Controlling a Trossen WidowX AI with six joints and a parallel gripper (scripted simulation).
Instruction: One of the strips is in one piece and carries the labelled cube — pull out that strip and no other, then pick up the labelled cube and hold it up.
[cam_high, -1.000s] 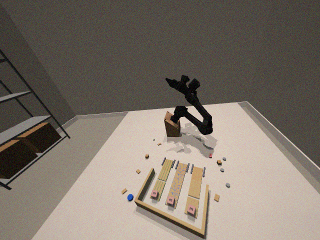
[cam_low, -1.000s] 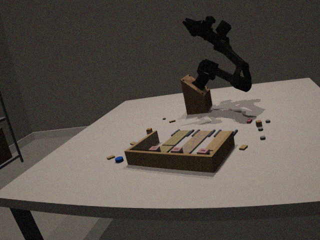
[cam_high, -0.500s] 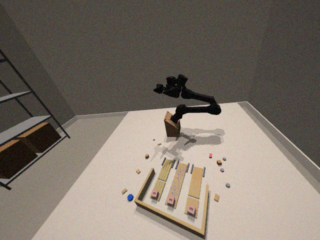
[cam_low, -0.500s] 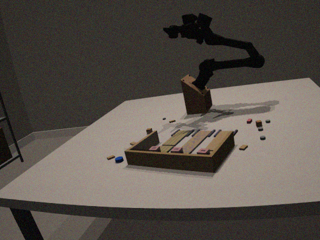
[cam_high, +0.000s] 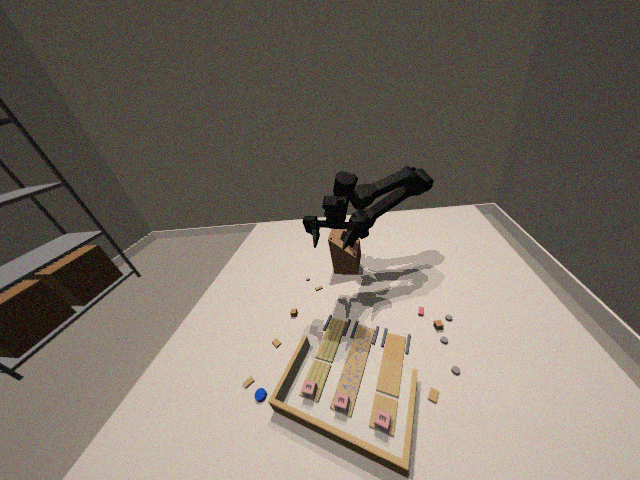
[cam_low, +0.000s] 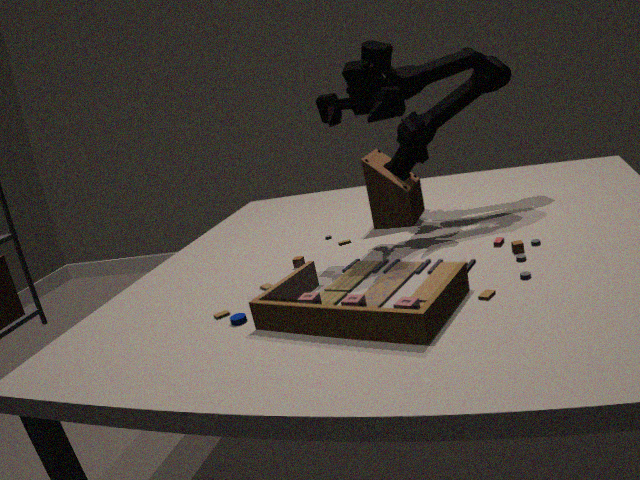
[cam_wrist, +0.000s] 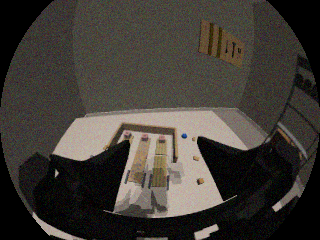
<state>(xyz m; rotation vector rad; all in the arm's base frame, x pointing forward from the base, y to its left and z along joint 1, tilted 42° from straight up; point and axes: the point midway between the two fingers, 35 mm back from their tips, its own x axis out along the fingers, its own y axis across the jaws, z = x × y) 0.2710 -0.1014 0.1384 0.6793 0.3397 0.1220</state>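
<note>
Now: gripper tip 29 cm above the strip, 16 cm short of it and 7 cm to the right of it. Also, from my gripper tip: blue disc: 29 cm below, 29 cm ahead, 17 cm to the right; red piece: 29 cm below, 26 cm to the left, 5 cm behind.
</note>
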